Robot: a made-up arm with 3 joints. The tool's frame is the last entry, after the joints. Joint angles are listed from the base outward.
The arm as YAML. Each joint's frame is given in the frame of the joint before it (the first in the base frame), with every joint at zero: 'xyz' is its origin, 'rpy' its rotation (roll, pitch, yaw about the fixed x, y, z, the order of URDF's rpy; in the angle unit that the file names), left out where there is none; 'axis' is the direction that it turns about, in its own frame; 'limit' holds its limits. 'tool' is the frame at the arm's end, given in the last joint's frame.
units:
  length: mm
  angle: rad
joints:
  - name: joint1
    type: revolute
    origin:
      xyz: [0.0, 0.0, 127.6]
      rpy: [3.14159, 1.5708, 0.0]
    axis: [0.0, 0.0, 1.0]
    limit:
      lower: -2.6
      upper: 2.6
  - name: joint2
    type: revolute
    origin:
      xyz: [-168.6, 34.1, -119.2]
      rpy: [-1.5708, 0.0, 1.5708]
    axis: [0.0, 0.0, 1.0]
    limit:
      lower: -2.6
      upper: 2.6
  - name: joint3
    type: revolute
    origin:
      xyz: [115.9, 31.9, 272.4]
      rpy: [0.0, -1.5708, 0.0]
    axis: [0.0, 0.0, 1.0]
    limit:
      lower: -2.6
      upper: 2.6
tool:
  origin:
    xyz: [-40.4, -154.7, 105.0]
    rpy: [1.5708, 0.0, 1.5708]
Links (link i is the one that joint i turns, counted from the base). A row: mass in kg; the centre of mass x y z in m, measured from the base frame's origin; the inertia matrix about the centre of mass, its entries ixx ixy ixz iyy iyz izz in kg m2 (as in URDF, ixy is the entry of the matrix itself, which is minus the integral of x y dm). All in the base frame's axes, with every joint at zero. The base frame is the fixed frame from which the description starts. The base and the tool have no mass.
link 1: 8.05; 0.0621 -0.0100 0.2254; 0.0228 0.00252 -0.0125 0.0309 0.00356 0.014
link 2: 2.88; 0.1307 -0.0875 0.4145; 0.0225 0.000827 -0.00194 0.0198 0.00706 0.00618
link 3: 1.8; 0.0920 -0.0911 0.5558; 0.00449 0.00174 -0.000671 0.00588 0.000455 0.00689
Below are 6 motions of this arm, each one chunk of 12 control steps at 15 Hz.
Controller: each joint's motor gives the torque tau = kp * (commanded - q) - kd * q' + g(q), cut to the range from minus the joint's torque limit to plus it. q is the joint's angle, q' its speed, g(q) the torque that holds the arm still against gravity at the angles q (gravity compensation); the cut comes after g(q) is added. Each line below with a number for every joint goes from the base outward.
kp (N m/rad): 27 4 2.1
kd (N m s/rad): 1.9 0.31 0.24
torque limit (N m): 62 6.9 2.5
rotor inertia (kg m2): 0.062 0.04 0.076
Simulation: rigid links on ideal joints. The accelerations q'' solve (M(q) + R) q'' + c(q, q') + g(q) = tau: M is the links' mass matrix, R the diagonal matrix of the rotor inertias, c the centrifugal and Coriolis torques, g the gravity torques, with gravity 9.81 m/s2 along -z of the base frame. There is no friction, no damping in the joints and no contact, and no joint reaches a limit. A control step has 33 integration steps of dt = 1/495 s. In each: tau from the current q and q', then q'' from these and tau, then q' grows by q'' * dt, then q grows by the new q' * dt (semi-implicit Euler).
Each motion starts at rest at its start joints. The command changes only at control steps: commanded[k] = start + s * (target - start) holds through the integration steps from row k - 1 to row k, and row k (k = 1, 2, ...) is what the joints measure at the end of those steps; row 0 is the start. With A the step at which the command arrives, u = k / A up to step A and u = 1 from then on. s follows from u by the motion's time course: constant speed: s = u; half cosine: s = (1 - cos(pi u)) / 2; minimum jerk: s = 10 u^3 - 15 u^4 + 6 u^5; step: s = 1 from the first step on.
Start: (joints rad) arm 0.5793 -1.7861 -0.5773
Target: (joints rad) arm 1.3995 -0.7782 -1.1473
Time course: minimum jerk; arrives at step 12
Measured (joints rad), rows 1 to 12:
1: 0.5798 -1.7849 -0.5775
2: 0.5839 -1.7751 -0.5796
3: 0.5985 -1.7415 -0.5870
4: 0.6331 -1.6668 -0.6049
5: 0.6956 -1.5413 -0.6381
6: 0.7892 -1.3702 -0.6896
7: 0.9098 -1.1745 -0.7589
8: 1.0478 -0.9838 -0.8422
9: 1.1917 -0.8250 -0.9335
10: 1.3292 -0.7158 -1.0252
11: 1.4480 -0.6635 -1.1090
12: 1.5370 -0.6650 -1.1771

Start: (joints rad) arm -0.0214 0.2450 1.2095
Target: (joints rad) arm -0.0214 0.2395 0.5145
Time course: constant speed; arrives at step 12
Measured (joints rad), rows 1 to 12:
1: -0.0214 0.2451 1.2065
2: -0.0212 0.2453 1.1958
3: -0.0209 0.2455 1.1741
4: -0.0205 0.2458 1.1398
5: -0.0200 0.2458 1.0927
6: -0.0196 0.2455 1.0339
7: -0.0192 0.2447 0.9654
8: -0.0191 0.2436 0.8900
9: -0.0193 0.2422 0.8103
10: -0.0197 0.2406 0.7293
11: -0.0204 0.2391 0.6493
12: -0.0212 0.2377 0.5723

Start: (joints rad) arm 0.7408 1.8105 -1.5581
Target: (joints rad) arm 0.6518 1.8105 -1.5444
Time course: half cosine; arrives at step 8
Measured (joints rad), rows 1 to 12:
1: 0.7405 1.8108 -1.5582
2: 0.7388 1.8124 -1.5585
3: 0.7342 1.8159 -1.5594
4: 0.7255 1.8215 -1.5608
5: 0.7121 1.8276 -1.5625
6: 0.6949 1.8322 -1.5639
7: 0.6754 1.8330 -1.5642
8: 0.6564 1.8282 -1.5628
9: 0.6406 1.8177 -1.5590
10: 0.6297 1.8037 -1.5529
11: 0.6242 1.7896 -1.5452
12: 0.6236 1.7788 -1.5368

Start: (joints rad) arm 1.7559 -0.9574 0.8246
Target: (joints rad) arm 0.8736 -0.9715 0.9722
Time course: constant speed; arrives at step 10
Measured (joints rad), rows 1 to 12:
1: 1.7492 -0.9649 0.8238
2: 1.7254 -0.9874 0.8213
3: 1.6788 -1.0223 0.8178
4: 1.6080 -1.0604 0.8154
5: 1.5151 -1.0901 0.8171
6: 1.4051 -1.1016 0.8262
7: 1.2838 -1.0906 0.8452
8: 1.1571 -1.0588 0.8750
9: 1.0301 -1.0134 0.9144
10: 0.9069 -0.9644 0.9607
11: 0.7970 -0.9141 1.0112
12: 0.7120 -0.8642 1.0619

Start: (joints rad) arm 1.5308 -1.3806 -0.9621
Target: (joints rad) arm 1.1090 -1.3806 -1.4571
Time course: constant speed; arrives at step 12
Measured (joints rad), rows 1 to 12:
1: 1.5275 -1.3845 -0.9632
2: 1.5164 -1.3956 -0.9675
3: 1.4953 -1.4117 -0.9773
4: 1.4644 -1.4277 -0.9944
5: 1.4253 -1.4380 -1.0202
6: 1.3804 -1.4390 -1.0554
7: 1.3322 -1.4300 -1.1000
8: 1.2831 -1.4133 -1.1528
9: 1.2348 -1.3925 -1.2125
10: 1.1886 -1.3722 -1.2767
11: 1.1454 -1.3557 -1.3431
12: 1.1056 -1.3454 -1.4092

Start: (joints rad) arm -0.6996 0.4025 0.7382
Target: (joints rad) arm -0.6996 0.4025 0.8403
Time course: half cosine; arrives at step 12
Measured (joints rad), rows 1 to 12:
1: -0.6996 0.4025 0.7383
2: -0.6996 0.4025 0.7388
3: -0.6996 0.4025 0.7402
4: -0.6997 0.4024 0.7432
5: -0.6998 0.4024 0.7483
6: -0.6999 0.4023 0.7558
7: -0.7000 0.4022 0.7660
8: -0.7001 0.4021 0.7787
9: -0.7001 0.4021 0.7932
10: -0.7002 0.4021 0.8088
11: -0.7001 0.4021 0.8244
12: -0.7000 0.4022 0.8389

